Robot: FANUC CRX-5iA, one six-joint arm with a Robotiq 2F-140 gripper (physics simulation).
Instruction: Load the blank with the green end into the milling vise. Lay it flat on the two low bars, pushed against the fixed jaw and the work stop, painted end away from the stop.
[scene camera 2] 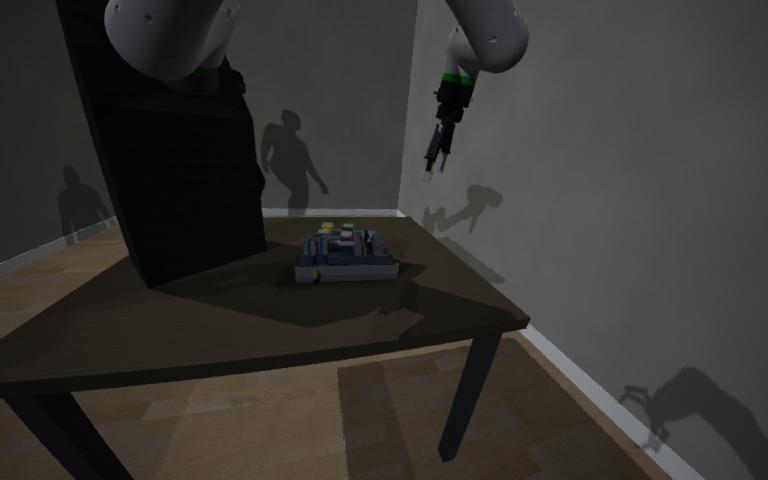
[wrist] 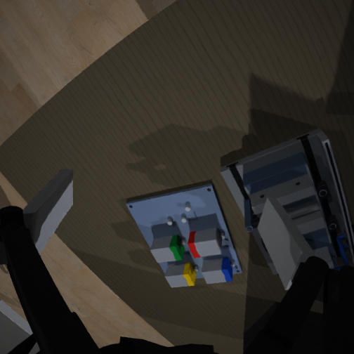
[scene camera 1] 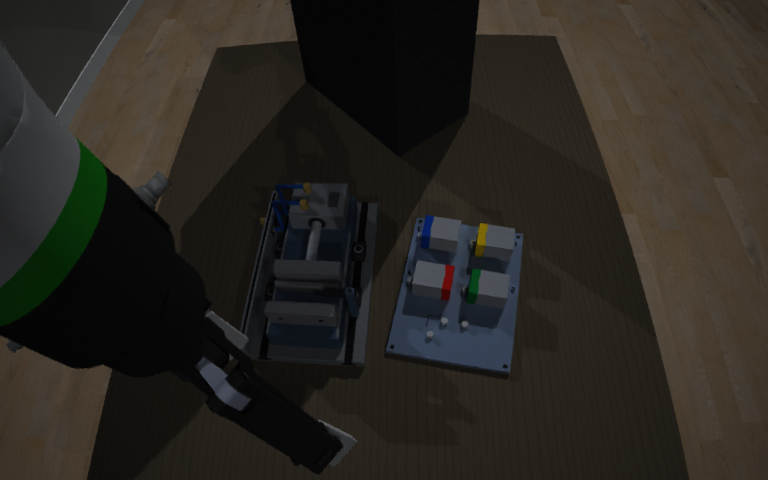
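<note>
The blank with the green end (scene camera 1: 491, 288) (scene camera 2: 347, 226) (wrist: 164, 248) lies on a blue plate (scene camera 1: 453, 352) (wrist: 148, 209); in scene camera 1 its green end faces left, towards the red-ended blank. The milling vise (scene camera 1: 305, 335) (wrist: 274, 173) stands left of the plate in scene camera 1. No blank shows between its front jaw (scene camera 1: 301, 313) and its screw-side jaw (scene camera 1: 307, 270). A blue post (scene camera 1: 351, 302) (wrist: 248, 215) stands at the jaws' right side. The low bars are hard to make out. My gripper (scene camera 1: 288, 390) (scene camera 2: 434, 169) (wrist: 168, 200) is open and empty, high above the table.
Blanks with red (scene camera 1: 433, 280) (wrist: 206, 242), blue (scene camera 1: 442, 233) (wrist: 216, 270) and yellow (scene camera 1: 496, 241) (wrist: 181, 274) ends share the plate with small white pins. A large black block (scene camera 1: 390, 67) (scene camera 2: 186, 186) stands behind the vise. Blue hoses (scene camera 1: 279, 215) run at the vise's back left.
</note>
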